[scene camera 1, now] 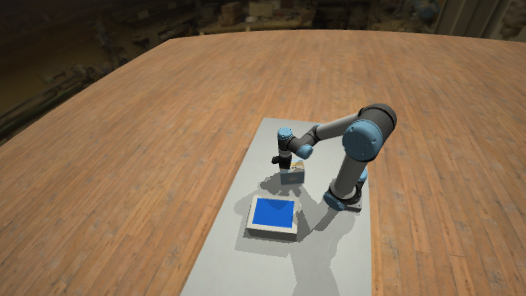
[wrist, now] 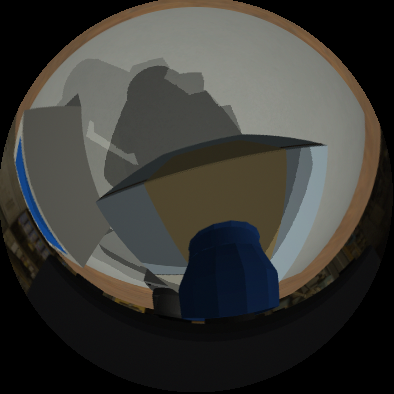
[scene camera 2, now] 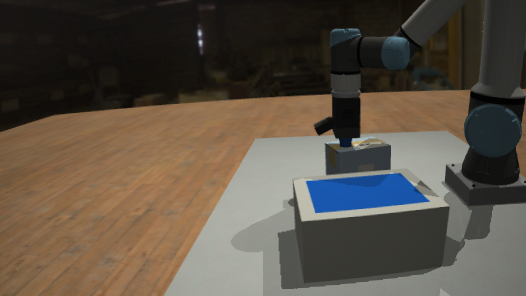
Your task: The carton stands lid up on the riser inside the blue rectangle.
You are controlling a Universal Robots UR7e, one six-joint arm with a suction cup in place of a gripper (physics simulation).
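Observation:
The carton is a small grey box with a tan taped lid and a label. It stands lid up on the grey mat, just behind the riser. The riser is a pale block whose top carries the blue rectangle, which has nothing on it. My suction cup points straight down and presses on the left part of the carton's lid. The cup hides the contact spot.
The arm's base stands on the mat to the right of the riser and carton. The mat lies on a wide wooden floor. Dark warehouse clutter shows far behind.

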